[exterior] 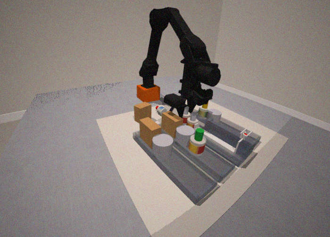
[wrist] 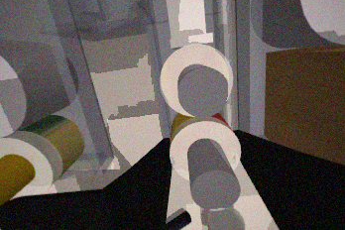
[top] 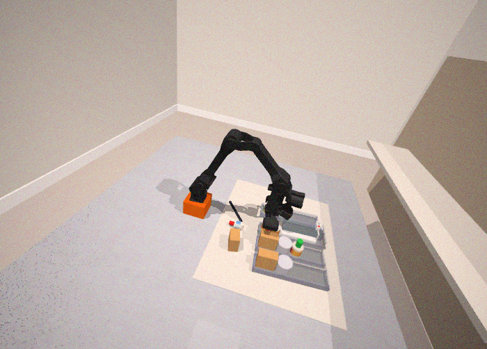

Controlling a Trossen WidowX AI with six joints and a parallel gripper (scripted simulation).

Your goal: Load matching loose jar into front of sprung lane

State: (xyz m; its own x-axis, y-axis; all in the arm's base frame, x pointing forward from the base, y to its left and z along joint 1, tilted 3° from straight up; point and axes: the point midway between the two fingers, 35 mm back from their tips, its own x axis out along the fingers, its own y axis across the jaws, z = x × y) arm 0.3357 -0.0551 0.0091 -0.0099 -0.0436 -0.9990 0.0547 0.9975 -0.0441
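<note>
Now: gripper tip 1 cm short of the yellow-capped jar, 13 cm to the right of it and 1 cm below it. Also, from my gripper tip: narrow lane: 14 cm ahead, 2 cm to the left, 2 cm below; then brown box: 13 cm behind, 11 cm to the right, 1 cm below; then dark stick: 15 cm behind, 9 cm to the left, 4 cm below.
</note>
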